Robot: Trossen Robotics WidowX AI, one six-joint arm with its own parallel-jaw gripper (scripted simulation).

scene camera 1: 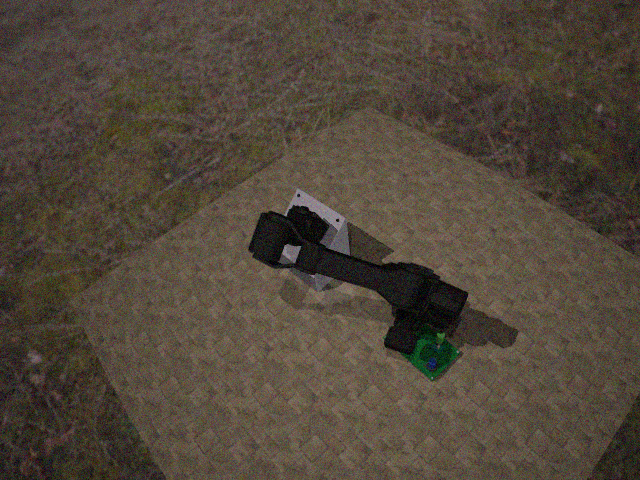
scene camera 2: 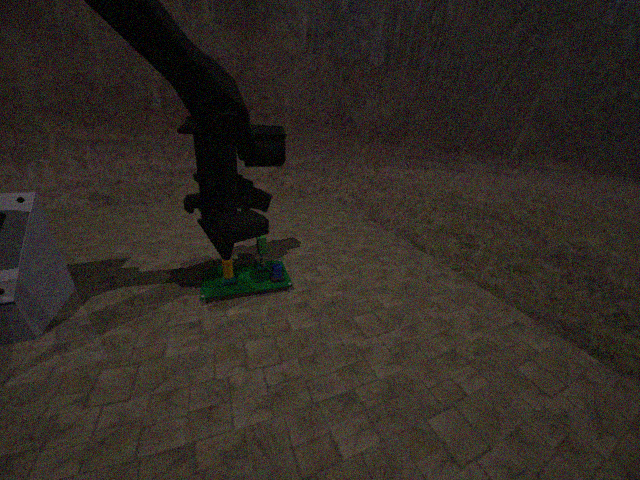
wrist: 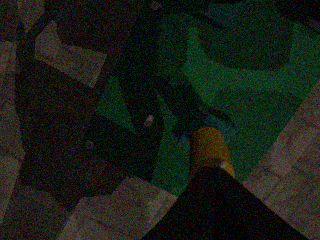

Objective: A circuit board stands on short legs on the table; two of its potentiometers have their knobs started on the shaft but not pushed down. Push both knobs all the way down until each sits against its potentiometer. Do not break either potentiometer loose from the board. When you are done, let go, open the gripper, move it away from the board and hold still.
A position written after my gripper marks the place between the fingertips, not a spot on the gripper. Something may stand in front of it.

Observation:
In view: my gripper (scene camera 2: 226, 259).
My gripper shows as well in scene camera 1 (scene camera 1: 409, 330) and in the wrist view (wrist: 209, 177).

